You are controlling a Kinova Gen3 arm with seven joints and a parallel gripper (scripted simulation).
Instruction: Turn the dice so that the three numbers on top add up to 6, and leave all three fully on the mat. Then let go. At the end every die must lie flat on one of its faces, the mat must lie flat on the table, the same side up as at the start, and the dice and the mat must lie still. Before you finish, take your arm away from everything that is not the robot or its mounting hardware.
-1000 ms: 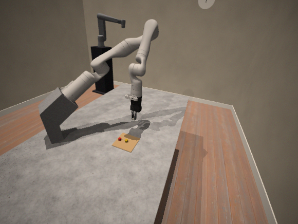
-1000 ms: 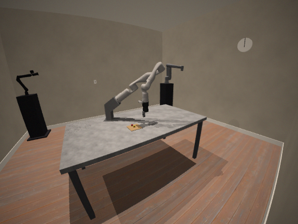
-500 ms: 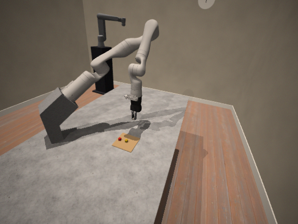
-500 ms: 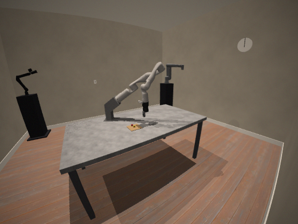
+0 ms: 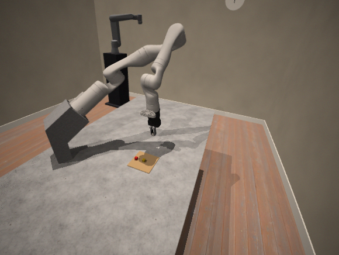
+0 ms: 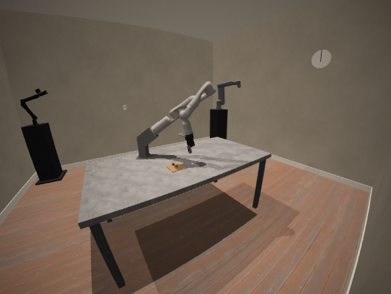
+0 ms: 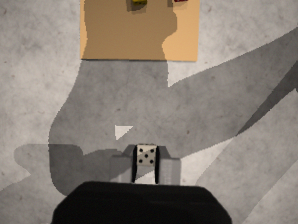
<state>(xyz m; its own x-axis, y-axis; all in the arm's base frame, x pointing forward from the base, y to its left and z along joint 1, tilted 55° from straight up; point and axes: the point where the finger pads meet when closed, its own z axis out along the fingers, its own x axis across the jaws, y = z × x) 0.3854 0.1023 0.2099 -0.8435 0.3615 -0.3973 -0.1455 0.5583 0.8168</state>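
Now: hand 10 mm above the white die. Also, from my hand: tan mat 20 mm ahead, 150 mm to the right, 110 mm below; then red die 20 mm behind, 160 mm to the right, 100 mm below; then yellow die 20 mm ahead, 150 mm to the right, 100 mm below.
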